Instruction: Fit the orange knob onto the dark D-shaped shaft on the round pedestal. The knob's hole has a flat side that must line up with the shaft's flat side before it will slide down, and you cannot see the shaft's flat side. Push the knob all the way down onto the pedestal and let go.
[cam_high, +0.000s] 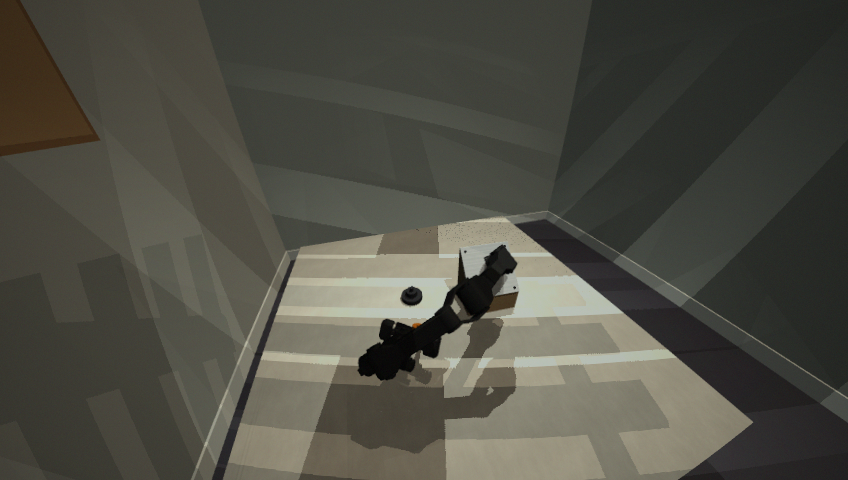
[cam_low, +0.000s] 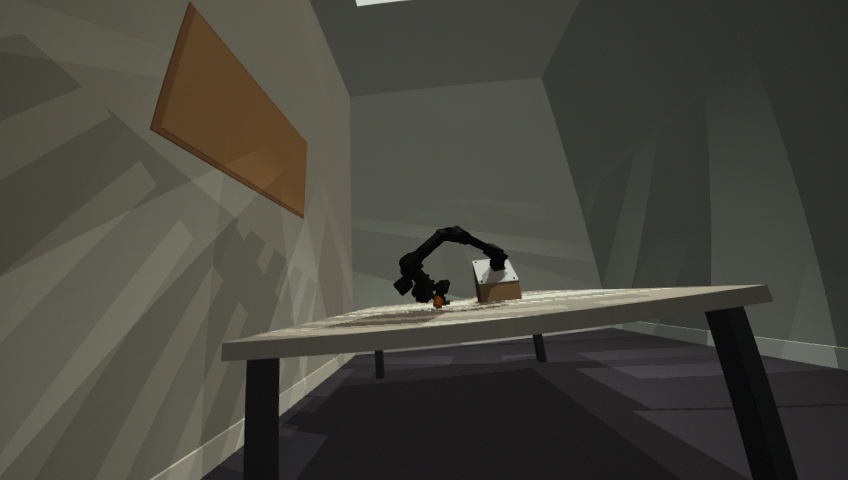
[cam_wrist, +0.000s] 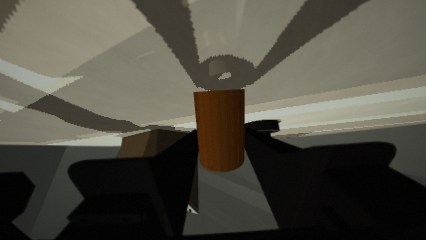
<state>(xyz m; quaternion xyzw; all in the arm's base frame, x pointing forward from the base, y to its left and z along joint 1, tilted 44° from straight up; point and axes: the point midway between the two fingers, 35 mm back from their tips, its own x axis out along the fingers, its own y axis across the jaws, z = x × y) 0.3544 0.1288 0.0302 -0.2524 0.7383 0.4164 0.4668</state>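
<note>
Right now my gripper tip is 1 cm to the right of the orange knob and 1 cm short of it. Also, from my gripper tip: dark round pedestal 19 cm to the right, 3 cm behind, 1 cm below.
</note>
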